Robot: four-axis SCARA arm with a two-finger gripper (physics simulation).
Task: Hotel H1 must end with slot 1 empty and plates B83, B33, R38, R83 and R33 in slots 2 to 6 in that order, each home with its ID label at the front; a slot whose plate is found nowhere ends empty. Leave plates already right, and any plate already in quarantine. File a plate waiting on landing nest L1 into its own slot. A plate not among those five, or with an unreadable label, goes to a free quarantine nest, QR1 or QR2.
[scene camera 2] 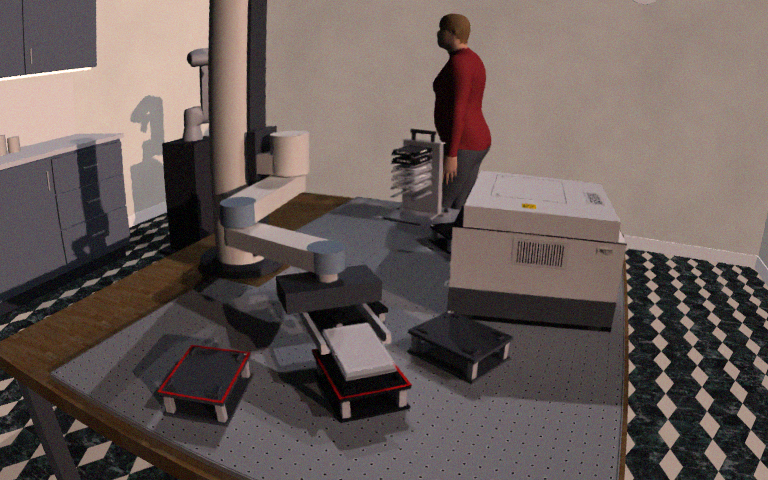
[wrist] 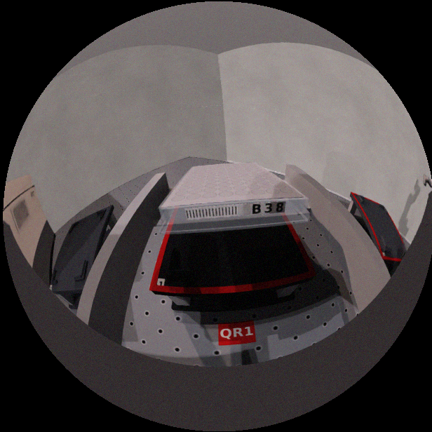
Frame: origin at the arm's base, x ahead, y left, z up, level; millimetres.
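Seen in the pictures: gripper, fingertip midpoint: (scene camera 2: 356, 344); arm's base at its link origin: (scene camera 2: 242, 261).
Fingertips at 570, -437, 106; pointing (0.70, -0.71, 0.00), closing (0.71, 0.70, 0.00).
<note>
Pixels of each thing's top centre, then the offset from my fingertips to it, as dx, dy, dz. "spot": a spot on its surface instead. Level surfaces: height alone.
- white plate at its top centre: (scene camera 2: 357, 341) +4, -5, +7
- red-rimmed nest QR1 at its top centre: (scene camera 2: 358, 364) +5, -3, -38
- red-rimmed nest at its top centre: (scene camera 2: 204, 368) -220, -144, -38
- dark nest at its top centre: (scene camera 2: 461, 332) +130, +179, -40
- hotel at a spot on its surface: (scene camera 2: 421, 175) spot: -235, +980, +60
- large white instrument at its top centre: (scene camera 2: 543, 192) +220, +536, +159
- perforated bench at its surface level: dz -93
A white plate (scene camera 2: 360, 350) (wrist: 235, 182) is held between the two long fingers of my gripper (scene camera 2: 352, 333) (wrist: 227, 175), with its label B38 facing the wrist camera. The gripper is shut on it. The plate hangs over the red-rimmed nest QR1 (scene camera 2: 370, 391) (wrist: 235, 289); whether it touches is hard to tell. The QR1 sign (wrist: 237, 333) lies in front of that nest. Another red-rimmed nest (scene camera 2: 205, 373) (wrist: 381, 227) holds no plate. A dark nest (scene camera 2: 459, 336) (wrist: 82, 250) stands on the other side. The hotel (scene camera 2: 421, 175) at the back holds dark and clear plates; their labels are unreadable.
A large white instrument (scene camera 2: 535, 254) (wrist: 25, 220) stands on the perforated bench (scene camera 2: 509, 430) at the right. A dark nest partly shows behind the gripper. The robot column (scene camera 2: 229, 141) rises at the left. A person in red (scene camera 2: 461, 101) stands behind the bench near the hotel.
</note>
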